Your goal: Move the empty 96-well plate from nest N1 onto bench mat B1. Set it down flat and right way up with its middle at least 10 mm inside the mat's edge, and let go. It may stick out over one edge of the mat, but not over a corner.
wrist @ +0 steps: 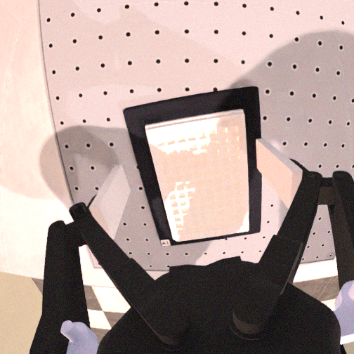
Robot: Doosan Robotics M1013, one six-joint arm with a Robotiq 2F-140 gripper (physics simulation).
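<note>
The 96-well plate [202,175], pale and partly washed out by glare, lies in a black rectangular nest [142,165] in the middle of the wrist view. A small tag reading A1 shows at the nest's lower left corner. The plate's grid of wells faces the camera. My gripper [190,165] is open and empty, with one pale finger pad to the left of the nest and the other at its right edge. How far the pads are above the plate is hard to tell. Bench mat B1 cannot be made out in this view.
The nest stands on a pale bench plate [172,47] with rows of dark holes. Shadows fall on it to the left and the upper right. A checkered floor [100,300] shows beyond its lower edge.
</note>
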